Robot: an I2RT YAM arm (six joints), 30 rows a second.
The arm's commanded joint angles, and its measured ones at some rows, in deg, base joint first. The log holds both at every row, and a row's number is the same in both.
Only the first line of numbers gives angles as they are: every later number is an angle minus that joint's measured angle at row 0.
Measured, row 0:
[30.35 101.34 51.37 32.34 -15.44 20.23]
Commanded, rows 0 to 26:
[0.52 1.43 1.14 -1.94 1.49 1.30]
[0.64 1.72 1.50 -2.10 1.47 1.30]
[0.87 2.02 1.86 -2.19 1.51 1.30]
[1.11 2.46 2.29 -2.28 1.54 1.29]
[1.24 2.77 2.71 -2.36 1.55 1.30]
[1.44 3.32 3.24 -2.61 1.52 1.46]
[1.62 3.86 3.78 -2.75 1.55 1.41]
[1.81 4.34 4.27 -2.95 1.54 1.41]
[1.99 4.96 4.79 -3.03 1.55 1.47]
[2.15 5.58 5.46 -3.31 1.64 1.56]
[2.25 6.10 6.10 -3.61 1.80 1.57]
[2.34 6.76 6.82 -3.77 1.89 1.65]
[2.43 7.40 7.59 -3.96 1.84 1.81]
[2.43 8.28 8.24 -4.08 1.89 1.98]
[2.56 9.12 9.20 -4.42 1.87 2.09]
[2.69 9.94 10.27 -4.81 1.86 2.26]
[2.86 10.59 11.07 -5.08 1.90 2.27]
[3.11 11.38 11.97 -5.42 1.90 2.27]
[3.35 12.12 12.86 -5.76 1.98 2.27]
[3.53 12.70 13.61 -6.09 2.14 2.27]
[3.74 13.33 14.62 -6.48 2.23 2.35]
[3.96 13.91 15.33 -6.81 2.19 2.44]
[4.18 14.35 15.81 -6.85 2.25 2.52]
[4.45 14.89 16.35 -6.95 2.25 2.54]
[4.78 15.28 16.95 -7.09 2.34 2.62]
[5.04 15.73 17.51 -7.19 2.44 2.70]
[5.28 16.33 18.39 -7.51 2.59 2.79]
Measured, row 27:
[4.70 14.97 17.34 -0.83 0.85 1.11]
